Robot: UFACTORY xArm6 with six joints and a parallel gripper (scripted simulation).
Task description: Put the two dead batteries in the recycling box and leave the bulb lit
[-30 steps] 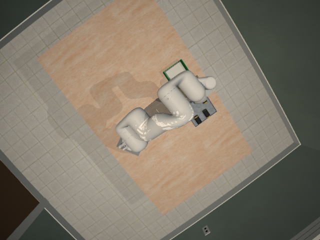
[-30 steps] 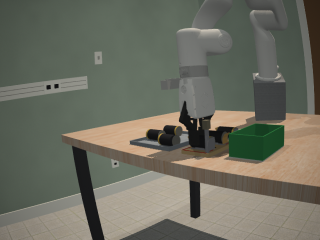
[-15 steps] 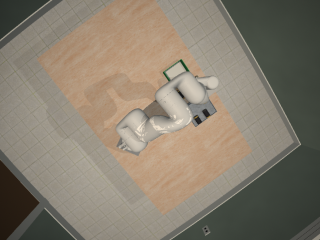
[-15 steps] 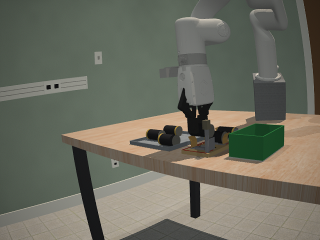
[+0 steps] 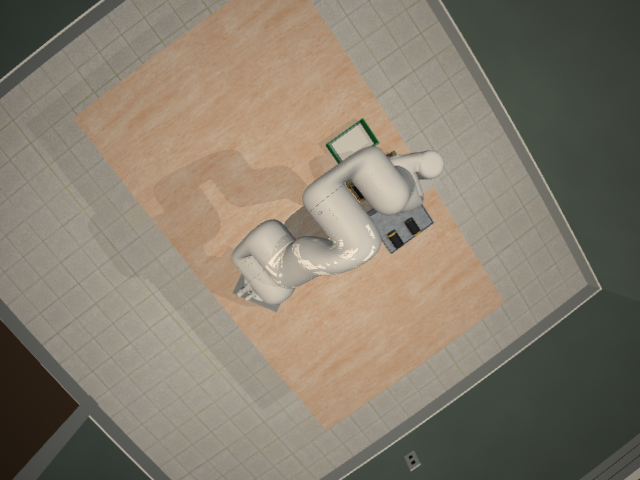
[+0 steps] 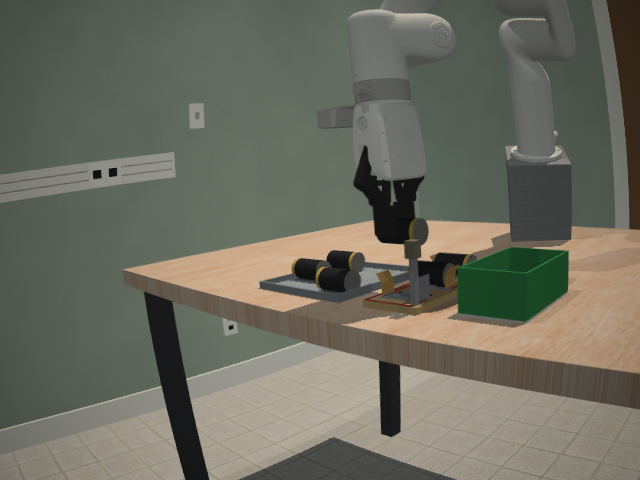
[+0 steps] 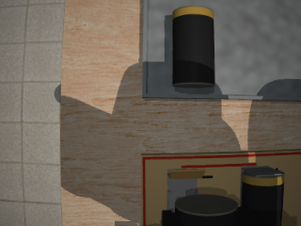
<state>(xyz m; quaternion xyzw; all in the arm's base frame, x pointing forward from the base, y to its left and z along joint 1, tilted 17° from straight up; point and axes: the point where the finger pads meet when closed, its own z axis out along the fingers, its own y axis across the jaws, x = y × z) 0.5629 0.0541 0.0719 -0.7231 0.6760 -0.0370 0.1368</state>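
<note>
The grey tray is 50 mm behind my hand, 170 mm to the right of it and 110 mm below it. Also, from my hand: green recycling box: 70 mm behind, 150 mm to the left, 100 mm below.
</note>
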